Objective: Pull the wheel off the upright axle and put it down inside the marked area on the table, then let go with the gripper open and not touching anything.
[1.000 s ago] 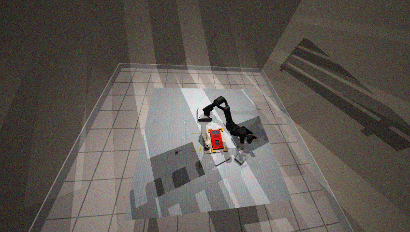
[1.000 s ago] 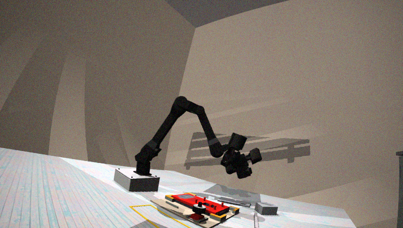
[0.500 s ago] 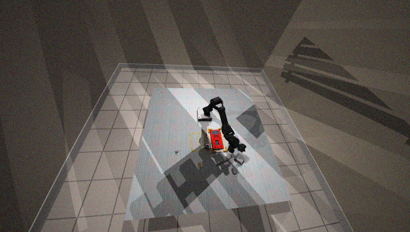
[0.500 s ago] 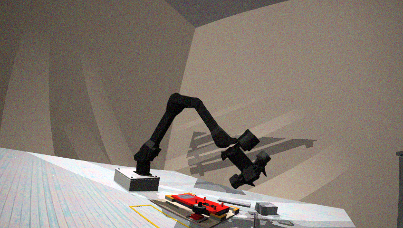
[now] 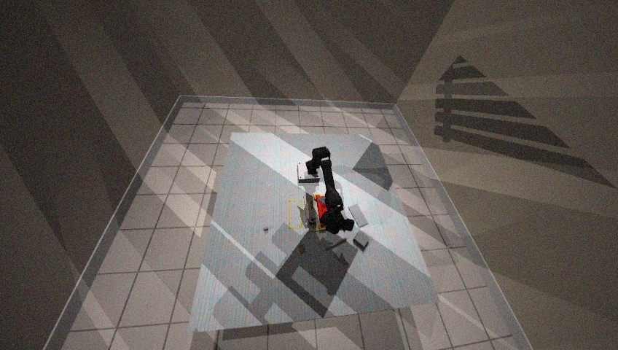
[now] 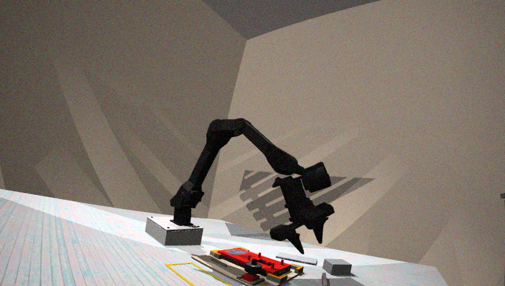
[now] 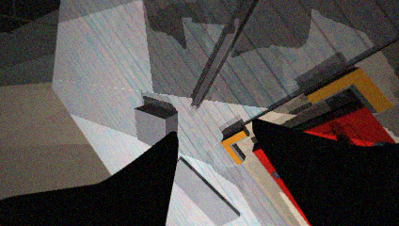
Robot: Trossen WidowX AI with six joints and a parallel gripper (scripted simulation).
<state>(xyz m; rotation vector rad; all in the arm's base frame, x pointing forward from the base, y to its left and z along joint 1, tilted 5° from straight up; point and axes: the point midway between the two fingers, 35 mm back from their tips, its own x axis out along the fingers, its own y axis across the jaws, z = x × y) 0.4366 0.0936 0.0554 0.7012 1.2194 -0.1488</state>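
Now: gripper tip 14 cm to the left of the dark wheel, 9 cm past it and 5 cm above it. From my gripper tip the other things lie so: dark rod: 8 cm below, 6 cm ahead, 1 cm to the right; then orange piece: 23 cm to the right, 9 cm below, 7 cm ahead.
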